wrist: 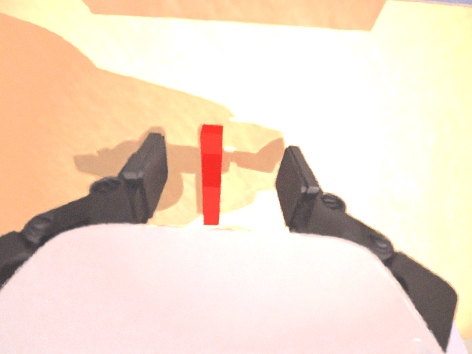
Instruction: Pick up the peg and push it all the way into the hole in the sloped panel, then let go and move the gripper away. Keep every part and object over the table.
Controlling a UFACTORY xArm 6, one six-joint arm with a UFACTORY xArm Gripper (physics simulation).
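Frame: origin at the arm's base, x ahead, y left, z up, level; centimetres.
Seen in the pictures: gripper, fingertip midpoint: (224, 160).
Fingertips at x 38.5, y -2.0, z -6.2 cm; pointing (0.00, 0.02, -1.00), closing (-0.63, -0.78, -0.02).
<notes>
A point is followed by its place in that frame.
The red peg (211, 172) {x 38.2, y -0.7, z -6.2 cm} is a long, thin square bar. It lies on the pale table in the middle of the wrist view, its length running up and down the picture. My gripper (224, 160) {x 38.5, y -2.0, z -6.2 cm} is open, with one dark finger on each side of the peg. The peg shows in the gap between them, somewhat nearer the left finger, and neither finger appears to touch it. Its near end shows just beyond the white gripper body. The hole in the sloped panel does not show.
The table (400, 100) {x 35.9, y -12.3, z -7.4 cm} is brightly lit, with shadows of the arm and gripper falling on it around the peg. A broad shadow covers the left side, and another shaded band crosses the top. A thin bluish strip (452, 2) {x 41.0, y -12.1, z -3.4 cm} shows at the top right corner.
</notes>
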